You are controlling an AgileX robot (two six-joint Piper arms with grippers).
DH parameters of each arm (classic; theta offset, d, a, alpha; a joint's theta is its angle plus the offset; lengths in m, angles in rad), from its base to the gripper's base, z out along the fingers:
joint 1: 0 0.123 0 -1.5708
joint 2: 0.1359 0 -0.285 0
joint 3: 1.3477 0 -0.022 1.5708
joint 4: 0 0.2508 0 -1.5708
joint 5: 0 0 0.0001 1.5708
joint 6: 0 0.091 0 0
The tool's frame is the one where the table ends.
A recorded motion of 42 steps. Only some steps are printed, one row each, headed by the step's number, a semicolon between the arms.
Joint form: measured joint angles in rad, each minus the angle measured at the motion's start. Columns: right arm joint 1, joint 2, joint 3, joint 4, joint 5, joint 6; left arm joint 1, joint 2, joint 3, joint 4, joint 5, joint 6.
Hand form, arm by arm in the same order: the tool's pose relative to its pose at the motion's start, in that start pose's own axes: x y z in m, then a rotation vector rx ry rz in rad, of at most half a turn. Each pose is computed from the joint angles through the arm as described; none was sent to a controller.
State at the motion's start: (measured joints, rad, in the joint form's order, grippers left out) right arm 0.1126 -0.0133 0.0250 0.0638 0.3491 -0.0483; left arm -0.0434 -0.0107 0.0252 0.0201 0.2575 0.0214
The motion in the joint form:
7: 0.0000 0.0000 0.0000 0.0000 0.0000 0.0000; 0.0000 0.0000 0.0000 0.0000 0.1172 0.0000
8: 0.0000 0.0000 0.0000 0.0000 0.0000 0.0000; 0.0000 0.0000 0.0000 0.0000 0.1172 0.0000
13: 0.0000 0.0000 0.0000 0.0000 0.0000 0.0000; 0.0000 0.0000 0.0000 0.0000 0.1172 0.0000
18: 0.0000 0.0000 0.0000 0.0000 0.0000 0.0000; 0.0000 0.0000 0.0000 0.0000 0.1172 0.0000
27: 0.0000 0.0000 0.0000 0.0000 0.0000 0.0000; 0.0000 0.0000 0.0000 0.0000 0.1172 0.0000
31: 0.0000 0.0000 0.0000 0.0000 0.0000 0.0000; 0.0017 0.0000 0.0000 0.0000 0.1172 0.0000
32: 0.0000 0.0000 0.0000 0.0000 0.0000 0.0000; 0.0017 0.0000 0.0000 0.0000 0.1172 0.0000
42: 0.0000 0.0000 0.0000 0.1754 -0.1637 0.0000; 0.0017 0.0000 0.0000 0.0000 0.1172 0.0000
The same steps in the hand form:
7: 0.0000 0.0000 0.0000 0.0000 0.0000 0.0000; 0.0106 -0.0002 -0.0006 0.0025 0.1172 0.0000
8: 0.0000 0.0000 0.0000 0.0000 0.0000 0.0000; 0.0106 -0.0002 -0.0006 0.0025 0.1172 0.0000
13: 0.0000 0.0000 0.0000 0.0000 0.0000 0.0000; 0.0106 -0.0002 -0.0006 0.0025 0.1172 0.0000
18: 0.0000 0.0000 0.0000 0.0000 0.0000 0.0000; 0.0106 -0.0002 -0.0006 0.0025 0.1172 0.0000
27: 0.0000 0.0000 0.0000 0.0000 0.0000 0.0000; 0.0106 -0.0002 -0.0006 0.0025 0.1172 0.0000
31: 0.0000 0.0000 0.0000 0.0000 0.0000 0.0000; 0.0106 -0.0001 -0.0006 0.0009 0.1172 -0.0004
32: 0.0000 0.0000 0.0000 0.0000 0.0000 0.0000; 0.0106 -0.0001 -0.0006 0.0009 0.1172 -0.0004
42: -0.0152 0.0022 -0.0013 -0.0384 -0.1653 0.1694; 0.0106 -0.0001 -0.0006 0.0009 0.1172 -0.0004

